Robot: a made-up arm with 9 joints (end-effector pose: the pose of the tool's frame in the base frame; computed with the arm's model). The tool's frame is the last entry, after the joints. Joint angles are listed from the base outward.
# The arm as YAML. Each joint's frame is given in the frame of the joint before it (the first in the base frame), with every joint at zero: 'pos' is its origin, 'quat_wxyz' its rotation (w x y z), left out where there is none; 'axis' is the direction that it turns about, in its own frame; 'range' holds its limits. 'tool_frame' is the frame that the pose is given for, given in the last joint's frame.
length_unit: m
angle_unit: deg
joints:
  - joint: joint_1
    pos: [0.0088, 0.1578, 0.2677]
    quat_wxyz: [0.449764, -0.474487, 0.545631, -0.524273]
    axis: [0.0, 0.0, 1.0]
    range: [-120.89, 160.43]
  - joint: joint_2
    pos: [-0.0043, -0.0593, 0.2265]
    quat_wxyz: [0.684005, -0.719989, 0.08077, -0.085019]
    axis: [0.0, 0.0, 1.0]
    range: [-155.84, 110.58]
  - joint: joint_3
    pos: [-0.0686, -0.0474, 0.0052]
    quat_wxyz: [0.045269, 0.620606, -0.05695, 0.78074]
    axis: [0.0, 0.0, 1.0]
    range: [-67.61, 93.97]
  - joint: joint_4
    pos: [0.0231, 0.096, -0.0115]
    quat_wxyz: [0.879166, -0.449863, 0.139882, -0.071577]
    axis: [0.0, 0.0, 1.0]
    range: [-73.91, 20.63]
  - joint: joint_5
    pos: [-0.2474, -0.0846, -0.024]
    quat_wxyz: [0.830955, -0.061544, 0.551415, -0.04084]
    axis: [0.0, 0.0, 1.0]
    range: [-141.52, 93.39]
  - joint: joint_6
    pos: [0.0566, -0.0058, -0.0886]
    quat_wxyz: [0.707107, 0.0, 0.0, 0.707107]
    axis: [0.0, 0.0, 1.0]
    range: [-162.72, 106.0]
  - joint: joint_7
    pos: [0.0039, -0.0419, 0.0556]
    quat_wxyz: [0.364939, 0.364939, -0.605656, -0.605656]
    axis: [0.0, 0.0, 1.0]
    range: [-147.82, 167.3]
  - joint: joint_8
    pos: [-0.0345, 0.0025, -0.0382]
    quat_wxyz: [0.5, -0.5, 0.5, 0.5]
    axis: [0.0, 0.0, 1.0]
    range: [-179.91, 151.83]
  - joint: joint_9
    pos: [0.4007, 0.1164, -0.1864]
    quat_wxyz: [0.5, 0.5, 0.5, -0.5]
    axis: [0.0, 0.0, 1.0]
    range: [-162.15, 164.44]
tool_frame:
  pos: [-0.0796, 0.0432, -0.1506]
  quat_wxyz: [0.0, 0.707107, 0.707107, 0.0]
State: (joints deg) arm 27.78 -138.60 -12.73 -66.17 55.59 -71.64 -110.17 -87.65 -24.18
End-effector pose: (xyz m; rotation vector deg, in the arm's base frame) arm -0.4638 -0.3606 0.3757 -12.08 140.91 -90.55
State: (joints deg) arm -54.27 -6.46 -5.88 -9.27 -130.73 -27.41 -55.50 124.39 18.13
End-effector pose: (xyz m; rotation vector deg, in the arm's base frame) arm 0.3392 0.4255 -0.0105 -54.14 114.78 32.07
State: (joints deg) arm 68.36 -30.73 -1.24 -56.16 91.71 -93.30 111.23 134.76 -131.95
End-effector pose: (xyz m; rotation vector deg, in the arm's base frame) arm 0.4918 -0.4307 0.5583 6.92 127.53 1.39
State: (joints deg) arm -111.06 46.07 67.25 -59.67 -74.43 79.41 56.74 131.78 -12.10
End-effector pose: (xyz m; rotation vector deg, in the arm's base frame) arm -0.0634 0.6712 -0.2627 -65.93 -10.26 117.60
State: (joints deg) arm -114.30 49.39 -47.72 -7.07 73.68 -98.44 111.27 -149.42 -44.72
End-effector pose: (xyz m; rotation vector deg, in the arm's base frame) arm 0.1812 0.0039 0.5475 22.25 -129.58 84.35
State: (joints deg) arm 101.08 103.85 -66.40 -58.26 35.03 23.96 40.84 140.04 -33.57
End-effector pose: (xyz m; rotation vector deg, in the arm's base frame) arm 0.2108 -0.2676 -0.3948 69.19 19.44 -97.95
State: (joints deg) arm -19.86 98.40 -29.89 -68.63 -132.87 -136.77 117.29 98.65 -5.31
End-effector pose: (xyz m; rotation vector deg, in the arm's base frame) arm 0.8608 0.1045 0.6961 -58.37 -17.46 0.81
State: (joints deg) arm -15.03 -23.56 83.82 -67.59 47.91 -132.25 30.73 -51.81 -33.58
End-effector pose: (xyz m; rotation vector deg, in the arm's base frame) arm -0.3637 0.0211 0.3948 43.91 -132.56 -30.21
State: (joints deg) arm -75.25 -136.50 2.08 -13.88 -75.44 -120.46 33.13 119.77 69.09
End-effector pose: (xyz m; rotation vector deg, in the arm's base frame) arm 0.2675 0.6432 0.4753 23.45 -33.60 -46.63
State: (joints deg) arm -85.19 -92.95 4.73 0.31 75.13 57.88 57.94 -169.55 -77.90
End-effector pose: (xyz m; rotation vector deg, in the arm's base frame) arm -0.2514 0.4893 0.2139 -76.16 -116.47 84.77
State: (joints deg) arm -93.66 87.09 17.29 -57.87 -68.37 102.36 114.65 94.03 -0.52
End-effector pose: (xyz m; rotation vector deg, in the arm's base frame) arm 0.5239 0.7452 -0.1796 -114.17 -6.89 67.79
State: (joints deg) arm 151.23 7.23 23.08 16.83 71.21 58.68 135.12 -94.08 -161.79
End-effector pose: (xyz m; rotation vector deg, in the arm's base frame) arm 0.6998 0.2068 0.1691 -81.28 96.38 -9.59
